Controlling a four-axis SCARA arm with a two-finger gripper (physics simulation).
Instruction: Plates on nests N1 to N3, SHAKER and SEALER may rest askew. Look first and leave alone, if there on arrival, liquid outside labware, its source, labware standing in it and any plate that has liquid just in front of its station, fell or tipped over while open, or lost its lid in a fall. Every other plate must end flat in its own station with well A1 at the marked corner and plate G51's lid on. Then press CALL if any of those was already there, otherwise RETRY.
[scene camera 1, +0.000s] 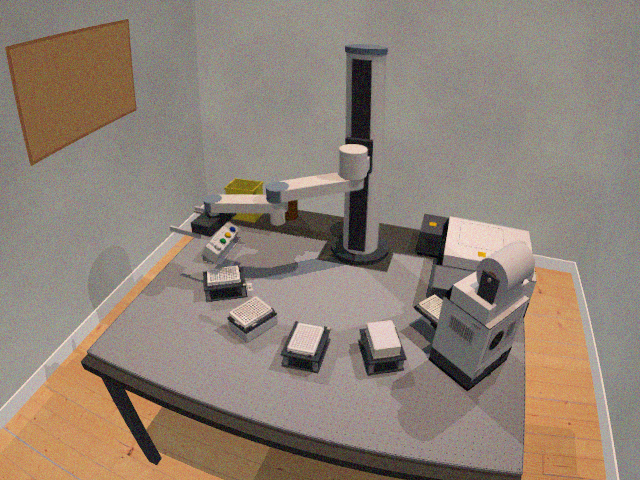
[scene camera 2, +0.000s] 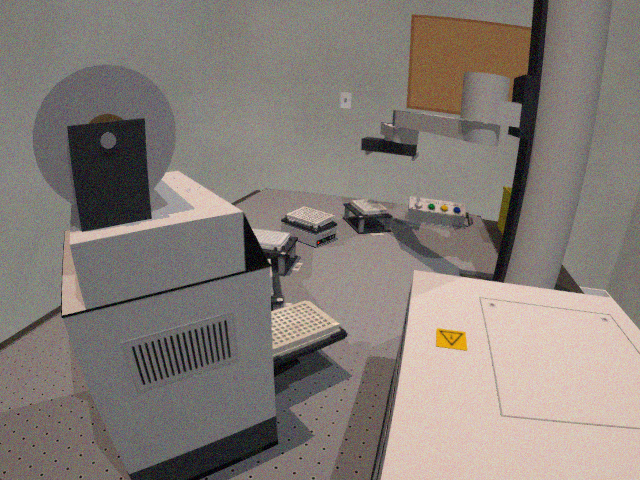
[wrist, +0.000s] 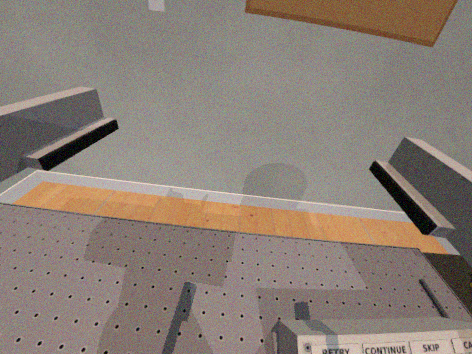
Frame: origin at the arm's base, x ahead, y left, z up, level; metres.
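Seen in the pictures: gripper, fingertip midpoint: (scene camera 1: 183, 218) (wrist: 244, 129); arm's base, link origin: (scene camera 1: 360, 248).
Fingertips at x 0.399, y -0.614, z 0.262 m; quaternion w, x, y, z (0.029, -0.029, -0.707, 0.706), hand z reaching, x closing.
Pixels of each thing's top centre, then the offset from my fingertips to it. "spot": a spot on its surface instead.
- button box, top centre: (scene camera 2: 438, 201) (scene camera 1: 220, 233) 0.183 m back, 0.053 m left, 0.166 m down
- welled plate, top centre: (scene camera 2: 310, 213) (scene camera 1: 250, 309) 0.218 m ahead, 0.388 m left, 0.172 m down
- cream plate, top centre: (scene camera 2: 288, 323) (scene camera 1: 438, 308) 0.061 m ahead, 1.003 m left, 0.138 m down
- large white device, top centre: (scene camera 2: 555, 374) (scene camera 1: 490, 241) 0.249 m back, 1.164 m left, 0.029 m down
- dark box, surface spot: (scene camera 1: 431, 237) spot: 0.433 m back, 0.919 m left, 0.165 m down
- yellow bin, surface spot: (scene camera 1: 242, 188) spot: 0.571 m back, 0.034 m right, 0.143 m down
My gripper (scene camera 1: 184, 218) (scene camera 2: 391, 153) (wrist: 244, 129) is open and empty, high near the button box (scene camera 1: 221, 242) (scene camera 2: 437, 211) (wrist: 360, 331). A plate with wells showing (scene camera 1: 223, 275) (scene camera 2: 368, 206) rests on the leftmost nest, looking slightly askew. Another welled plate (scene camera 1: 251, 311) (scene camera 2: 310, 217) is on the shaker (scene camera 1: 254, 330) (scene camera 2: 316, 237). A third (scene camera 1: 306, 338) (scene camera 2: 273, 238) is on the middle nest. A taller, smooth-topped white plate (scene camera 1: 383, 338) is on the right nest. A cream plate (scene camera 1: 430, 305) (scene camera 2: 305, 322) is on the sealer's tray, partly hidden. I cannot make out liquid, nest labels or A1 corners.
The sealer body (scene camera 1: 465, 335) (scene camera 2: 170, 361) stands at the right in scene camera 1. A large white device (scene camera 1: 485, 240) (scene camera 2: 449, 387) and a dark box (scene camera 1: 431, 237) are behind it. The arm's column (scene camera 1: 361, 155) (scene camera 2: 573, 129) stands at the rear. A yellow bin (scene camera 1: 242, 188) is back left.
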